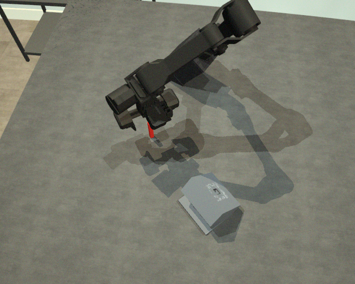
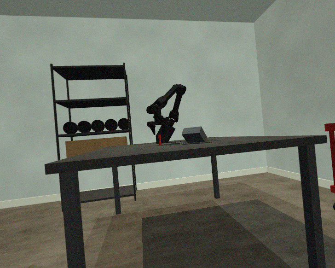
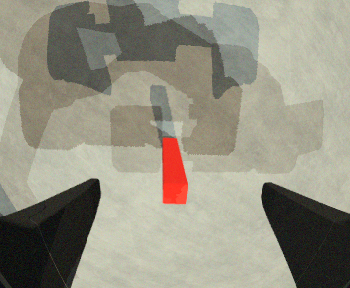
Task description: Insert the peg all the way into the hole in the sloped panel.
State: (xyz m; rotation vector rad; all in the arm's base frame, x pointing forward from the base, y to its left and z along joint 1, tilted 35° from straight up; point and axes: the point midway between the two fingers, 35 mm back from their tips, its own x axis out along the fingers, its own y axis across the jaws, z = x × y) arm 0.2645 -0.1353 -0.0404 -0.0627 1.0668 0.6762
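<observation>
Right now my hand is 70 mm above the red peg.
</observation>
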